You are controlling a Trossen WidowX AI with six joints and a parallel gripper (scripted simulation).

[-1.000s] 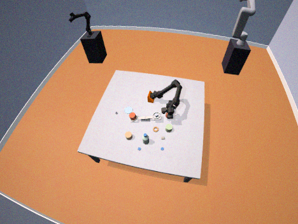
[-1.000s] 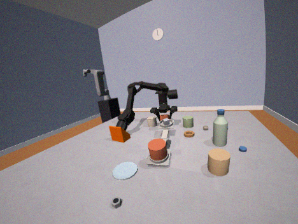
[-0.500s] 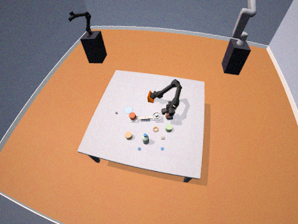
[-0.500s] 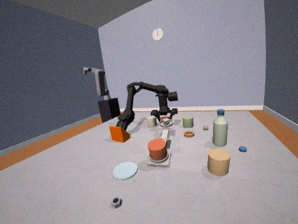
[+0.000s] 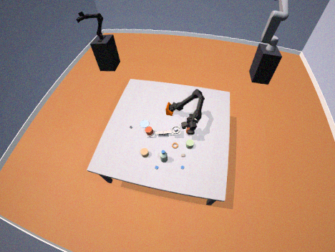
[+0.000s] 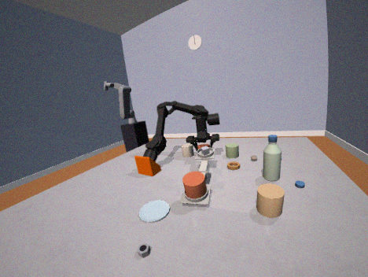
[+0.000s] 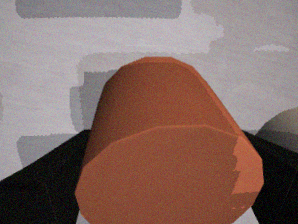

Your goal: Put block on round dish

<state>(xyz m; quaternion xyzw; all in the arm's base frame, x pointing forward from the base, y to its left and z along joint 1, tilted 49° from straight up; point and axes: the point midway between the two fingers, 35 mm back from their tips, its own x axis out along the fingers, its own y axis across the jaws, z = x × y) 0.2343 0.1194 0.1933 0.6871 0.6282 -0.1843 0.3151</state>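
My gripper tip is 14 cm to the left of the pale grey block, 6 cm below it and 5 cm short of it. Round my gripper tip: cream cup: 11 cm behind, 1 cm above; then green cup: 17 cm ahead, 2 cm to the left, 1 cm above; then small balance: 26 cm to the right, 7 cm ahead.
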